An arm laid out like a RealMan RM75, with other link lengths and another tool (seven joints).
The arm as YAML. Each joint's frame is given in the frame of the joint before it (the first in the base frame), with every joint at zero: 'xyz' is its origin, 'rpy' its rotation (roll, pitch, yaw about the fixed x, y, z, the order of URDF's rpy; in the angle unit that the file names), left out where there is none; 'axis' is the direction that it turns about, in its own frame. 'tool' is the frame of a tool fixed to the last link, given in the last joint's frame.
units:
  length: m
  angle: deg
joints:
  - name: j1
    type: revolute
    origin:
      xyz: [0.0, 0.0, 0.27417]
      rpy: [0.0, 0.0, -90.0]
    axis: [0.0, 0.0, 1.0]
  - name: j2
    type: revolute
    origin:
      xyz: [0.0, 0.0, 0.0]
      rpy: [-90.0, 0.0, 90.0]
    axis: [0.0, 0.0, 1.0]
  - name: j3
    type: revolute
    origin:
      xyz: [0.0, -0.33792, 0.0]
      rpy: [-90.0, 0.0, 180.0]
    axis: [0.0, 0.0, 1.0]
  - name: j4
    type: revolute
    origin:
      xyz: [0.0, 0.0, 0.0]
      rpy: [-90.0, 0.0, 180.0]
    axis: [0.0, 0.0, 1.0]
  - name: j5
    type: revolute
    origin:
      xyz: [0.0, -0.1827, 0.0]
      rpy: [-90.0, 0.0, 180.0]
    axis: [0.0, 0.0, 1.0]
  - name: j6
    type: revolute
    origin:
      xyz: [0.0, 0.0, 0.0]
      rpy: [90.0, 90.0, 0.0]
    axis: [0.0, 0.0, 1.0]
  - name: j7
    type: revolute
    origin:
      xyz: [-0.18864, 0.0, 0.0]
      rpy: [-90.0, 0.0, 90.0]
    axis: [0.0, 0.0, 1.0]
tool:
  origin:
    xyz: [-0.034, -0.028, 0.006]
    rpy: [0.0, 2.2, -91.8]
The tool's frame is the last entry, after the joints.
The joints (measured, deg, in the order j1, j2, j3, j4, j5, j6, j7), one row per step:
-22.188 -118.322 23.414 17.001 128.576 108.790 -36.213
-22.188 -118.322 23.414 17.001 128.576 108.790 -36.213
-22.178 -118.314 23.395 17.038 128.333 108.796 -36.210
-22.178 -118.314 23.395 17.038 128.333 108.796 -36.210
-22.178 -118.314 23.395 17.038 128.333 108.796 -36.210
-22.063 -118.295 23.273 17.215 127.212 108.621 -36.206
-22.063 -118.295 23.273 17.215 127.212 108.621 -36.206
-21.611 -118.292 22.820 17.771 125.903 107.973 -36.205
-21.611 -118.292 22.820 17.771 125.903 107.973 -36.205
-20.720 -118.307 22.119 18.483 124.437 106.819 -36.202
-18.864 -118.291 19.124 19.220 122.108 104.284 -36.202
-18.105 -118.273 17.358 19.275 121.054 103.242 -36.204
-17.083 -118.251 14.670 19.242 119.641 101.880 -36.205
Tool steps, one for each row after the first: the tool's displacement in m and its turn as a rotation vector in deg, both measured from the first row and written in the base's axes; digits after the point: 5 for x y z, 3 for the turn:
0.00000 0.00000 0.00000 0.000 0.000 0.000
0.00011 0.00064 0.00046 0.245 -0.089 0.054
0.00011 0.00064 0.00046 0.245 -0.089 0.054
0.00011 0.00064 0.00046 0.245 -0.089 0.054
0.00009 0.00371 0.00217 1.460 -0.363 0.491
0.00009 0.00371 0.00217 1.460 -0.363 0.491
-0.00241 0.00785 0.00401 3.442 -0.170 1.573
-0.00241 0.00785 0.00401 3.442 -0.170 1.573
-0.00771 0.01196 0.00582 5.983 0.404 3.469
-0.02018 0.02097 0.01160 11.499 1.118 8.473
-0.02571 0.02538 0.01556 14.127 1.061 10.960
-0.03378 0.03118 0.02211 17.820 0.816 14.528

